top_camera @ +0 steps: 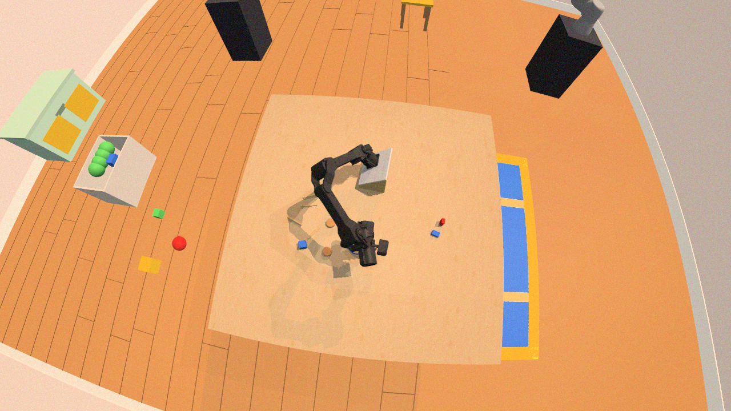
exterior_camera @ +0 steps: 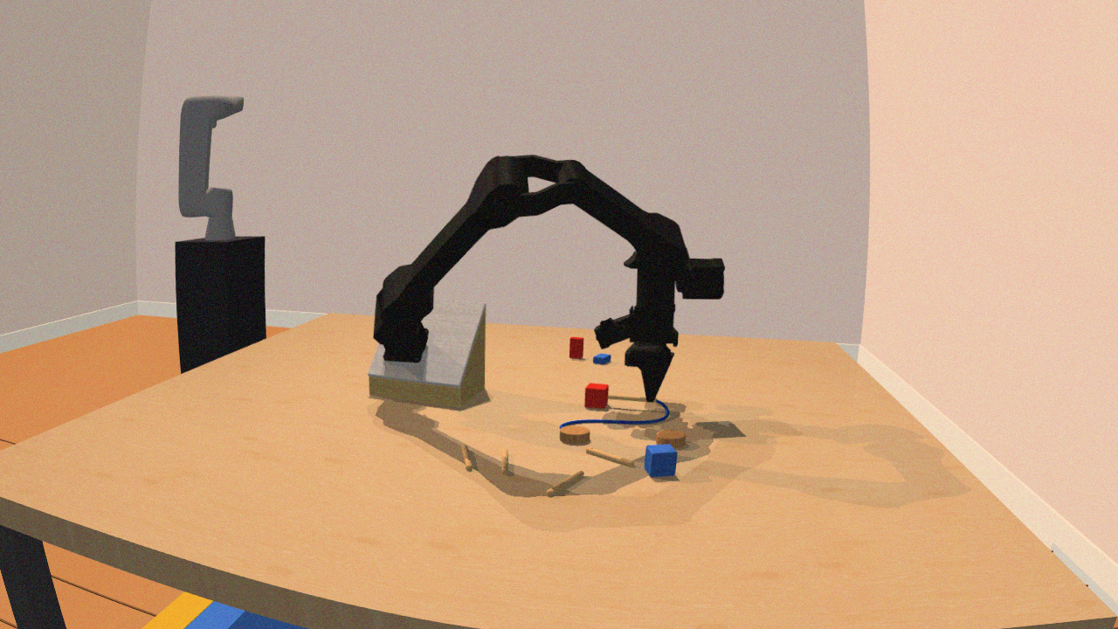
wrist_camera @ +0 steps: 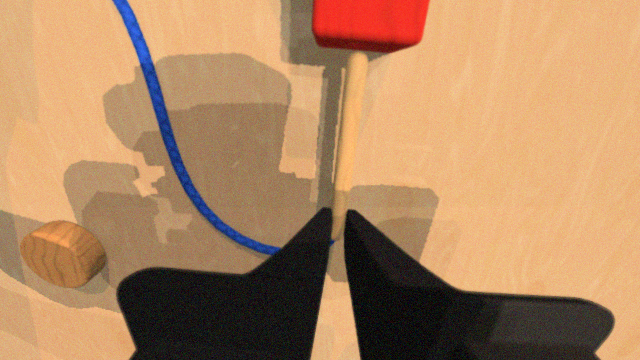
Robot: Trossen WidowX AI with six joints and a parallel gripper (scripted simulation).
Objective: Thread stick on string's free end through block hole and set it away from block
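The red cube lies 80 mm behind my gripper tip. Round my gripper tip: blue cube (30 mm ahead, 270 mm to the right); then thin wooden stick (10 mm behind); then small blue piece (110 mm behind, 300 mm to the left, 10 mm below).
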